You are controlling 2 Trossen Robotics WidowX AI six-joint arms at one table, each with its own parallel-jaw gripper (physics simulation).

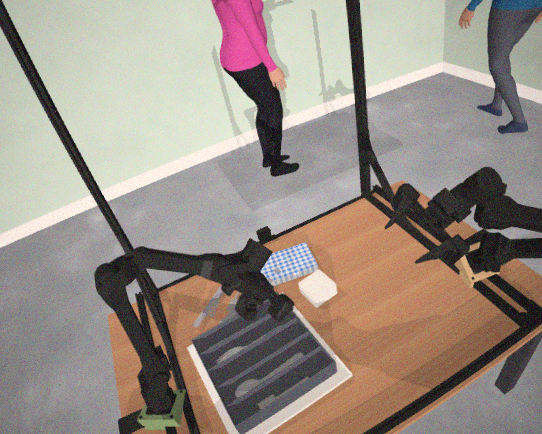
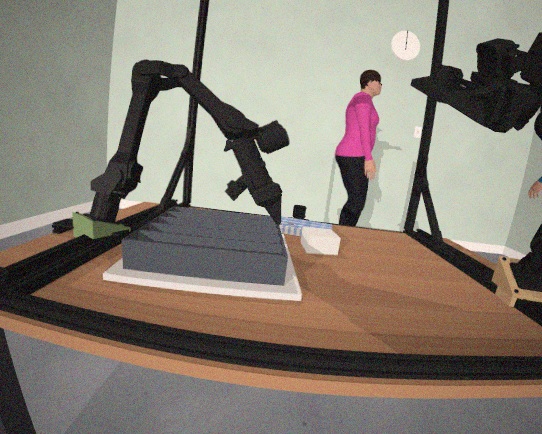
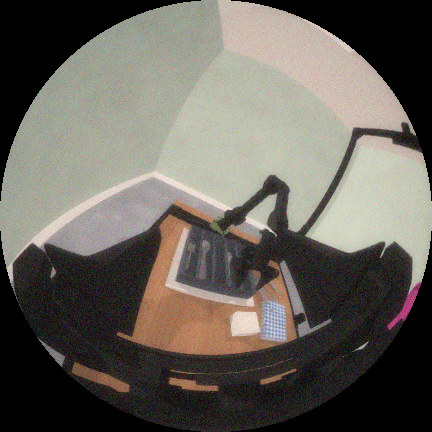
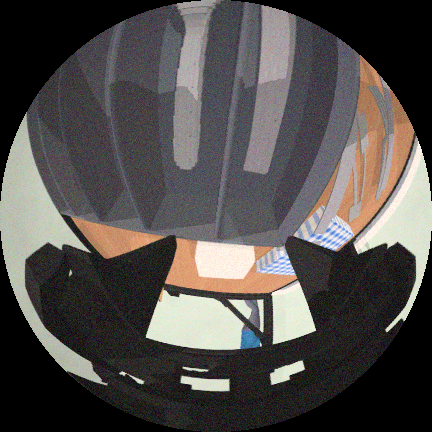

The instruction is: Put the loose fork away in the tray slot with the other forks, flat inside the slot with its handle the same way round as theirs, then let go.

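A dark grey cutlery tray (image 1: 324, 371) (image 2: 205, 263) (image 3: 186, 257) (image 4: 318, 189) rests on a white mat (image 1: 343, 374) (image 2: 196, 287). Its slots hold grey cutlery. Loose grey cutlery pieces (image 1: 209, 307) (image 3: 268, 290) (image 4: 354, 165) lie on the wood just beyond the tray's far end. I cannot tell which one is the fork. My right gripper (image 1: 263, 308) (image 2: 275, 214) (image 3: 246, 289) (image 4: 232, 241) is open and empty, low over the tray's far end, beside the loose pieces. My left gripper (image 1: 410, 241) is open and empty, raised at the table's far right edge.
A blue checked cloth (image 1: 290, 263) (image 2: 305, 225) (image 3: 273, 320) (image 4: 322, 238) and a white block (image 1: 317, 288) (image 2: 321, 241) (image 3: 244, 323) (image 4: 220, 259) lie right of the tray's far end. Black frame posts (image 1: 358, 108) (image 2: 424, 164) stand at the table corners. A person in pink (image 1: 245, 39) (image 2: 360, 129) stands behind the table.
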